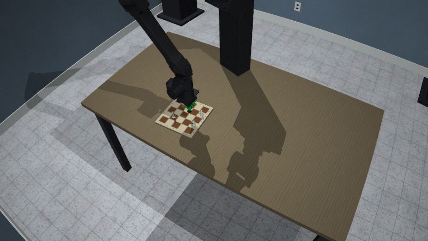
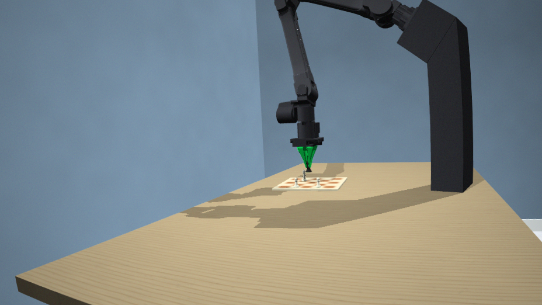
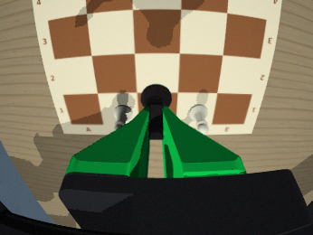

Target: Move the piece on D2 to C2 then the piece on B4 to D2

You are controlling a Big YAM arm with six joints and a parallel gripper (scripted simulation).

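Right now my hand is 7 cm above the chessboard, 4 cm to the left of it and 1 cm short of it. Also, from my hand: black piece 1 cm to the right, 1 cm below; then white pawn 7 cm to the right, 5 cm below, 5 cm ahead.
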